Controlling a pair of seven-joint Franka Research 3 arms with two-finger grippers.
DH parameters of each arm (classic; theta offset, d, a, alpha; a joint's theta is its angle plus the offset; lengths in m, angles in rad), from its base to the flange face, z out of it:
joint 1: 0 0.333 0 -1.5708
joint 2: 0 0 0 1.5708
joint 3: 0 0.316 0.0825 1.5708
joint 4: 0 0 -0.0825 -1.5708
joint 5: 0 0.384 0 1.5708
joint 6: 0 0 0.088 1.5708
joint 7: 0 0.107 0 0
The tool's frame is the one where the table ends.
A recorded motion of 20 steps. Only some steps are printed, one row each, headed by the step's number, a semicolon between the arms.
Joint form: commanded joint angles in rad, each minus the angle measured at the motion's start. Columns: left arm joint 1, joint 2, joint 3, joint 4, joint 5, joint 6, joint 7; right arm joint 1, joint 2, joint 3, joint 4, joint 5, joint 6, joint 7.
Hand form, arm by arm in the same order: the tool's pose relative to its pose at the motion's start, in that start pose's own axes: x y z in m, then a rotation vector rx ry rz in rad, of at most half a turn. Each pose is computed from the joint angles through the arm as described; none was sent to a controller.
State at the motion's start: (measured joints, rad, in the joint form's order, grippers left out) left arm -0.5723 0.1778 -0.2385 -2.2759 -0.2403 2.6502 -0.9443; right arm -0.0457 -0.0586 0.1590 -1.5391 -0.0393 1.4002 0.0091
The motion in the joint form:
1: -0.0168 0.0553 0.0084 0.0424 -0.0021 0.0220 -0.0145; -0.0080 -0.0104 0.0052 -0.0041 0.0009 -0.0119 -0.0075
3: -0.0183 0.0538 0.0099 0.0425 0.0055 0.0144 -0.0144; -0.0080 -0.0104 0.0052 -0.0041 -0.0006 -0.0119 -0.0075
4: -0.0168 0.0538 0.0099 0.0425 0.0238 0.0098 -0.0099; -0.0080 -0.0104 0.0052 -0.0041 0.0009 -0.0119 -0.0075
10: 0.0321 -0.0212 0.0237 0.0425 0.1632 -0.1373 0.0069; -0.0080 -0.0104 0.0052 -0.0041 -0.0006 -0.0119 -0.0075
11: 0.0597 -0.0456 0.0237 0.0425 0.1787 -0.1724 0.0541; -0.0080 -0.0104 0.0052 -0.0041 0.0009 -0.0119 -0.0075
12: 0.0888 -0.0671 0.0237 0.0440 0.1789 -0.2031 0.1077; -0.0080 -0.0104 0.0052 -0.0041 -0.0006 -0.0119 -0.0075
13: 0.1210 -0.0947 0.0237 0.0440 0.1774 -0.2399 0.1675; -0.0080 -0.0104 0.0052 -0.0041 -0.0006 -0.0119 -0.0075
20: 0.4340 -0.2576 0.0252 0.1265 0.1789 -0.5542 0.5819; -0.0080 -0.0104 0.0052 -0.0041 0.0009 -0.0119 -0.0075
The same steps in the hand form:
1: 0.0031 0.0109 0.0136 -0.0117 -0.0039 -0.0142; -0.0048 0.0009 -0.0020 -0.0009 -0.0059 -0.0044
3: 0.0024 0.0107 0.0135 -0.0046 -0.0043 -0.0069; -0.0048 0.0011 -0.0020 -0.0023 -0.0059 -0.0041
4: 0.0025 0.0103 0.0138 0.0039 0.0003 0.0124; -0.0048 0.0009 -0.0020 -0.0009 -0.0059 -0.0044
10: 0.0228 -0.0046 -0.0182 0.1099 0.0374 0.0982; -0.0048 0.0011 -0.0020 -0.0023 -0.0059 -0.0041
11: 0.0338 -0.0114 -0.0306 0.1272 0.0438 0.1329; -0.0048 0.0009 -0.0020 -0.0009 -0.0059 -0.0044
12: 0.0457 -0.0185 -0.0427 0.1367 0.0438 0.1595; -0.0048 0.0011 -0.0020 -0.0023 -0.0059 -0.0041
13: 0.0577 -0.0273 -0.0572 0.1475 0.0423 0.1882; -0.0048 0.0011 -0.0020 -0.0023 -0.0059 -0.0041
20: 0.1617 -0.1204 -0.1840 0.2194 0.0178 0.3004; -0.0048 0.0009 -0.0020 -0.0009 -0.0059 -0.0044

